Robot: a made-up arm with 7 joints.
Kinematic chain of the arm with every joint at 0, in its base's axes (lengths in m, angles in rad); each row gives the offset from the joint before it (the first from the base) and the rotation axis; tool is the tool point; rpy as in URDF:
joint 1: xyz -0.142 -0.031 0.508 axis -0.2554 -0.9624 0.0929
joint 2: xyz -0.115 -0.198 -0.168 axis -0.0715 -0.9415 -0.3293
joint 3: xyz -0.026 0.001 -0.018 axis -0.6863 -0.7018 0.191
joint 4: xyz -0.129 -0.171 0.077 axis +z
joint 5: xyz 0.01 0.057 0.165 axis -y
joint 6: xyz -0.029 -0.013 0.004 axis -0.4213 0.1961 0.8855
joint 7: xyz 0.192 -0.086 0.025 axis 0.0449 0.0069 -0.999
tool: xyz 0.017 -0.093 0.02 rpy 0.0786 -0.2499 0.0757
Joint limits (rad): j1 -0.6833..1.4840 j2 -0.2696..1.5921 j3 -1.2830..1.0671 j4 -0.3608..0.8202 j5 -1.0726..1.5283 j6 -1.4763..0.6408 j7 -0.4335..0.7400
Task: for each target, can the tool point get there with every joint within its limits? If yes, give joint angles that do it. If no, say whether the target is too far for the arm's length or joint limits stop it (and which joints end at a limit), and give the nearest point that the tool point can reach.
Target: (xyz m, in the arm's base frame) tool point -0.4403 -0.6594 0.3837
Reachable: yes | joints 0.4252 1.1089 -0.7580 -0.2343 0.6361 0.2678 -0.0331
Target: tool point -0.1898 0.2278 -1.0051
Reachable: no: too far | nearest point -0.2107 -0.0735 -0.2211 | short by 0.840 m
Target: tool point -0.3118 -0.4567 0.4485
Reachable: yes | joints -0.0187 0.5984 -0.0481 0.0705 -0.7890 0.2834 0.0245
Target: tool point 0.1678 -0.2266 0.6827
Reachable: no: joint limits stop it (at a limit: joint 1, joint 2, joint 3, joint 6, joint 7) | nearest point 0.0530 -0.3607 0.6315 | short by 0.184 m
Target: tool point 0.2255 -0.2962 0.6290
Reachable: no: joint limits stop it (at a limit: joint 1, joint 2, joint 3, joint 6, joint 7) | nearest point 0.0968 -0.3964 0.6010 | short by 0.166 m
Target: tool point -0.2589 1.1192 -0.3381
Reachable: no: too far | nearest point -0.3895 0.1330 -0.0146 | short by 1.046 m
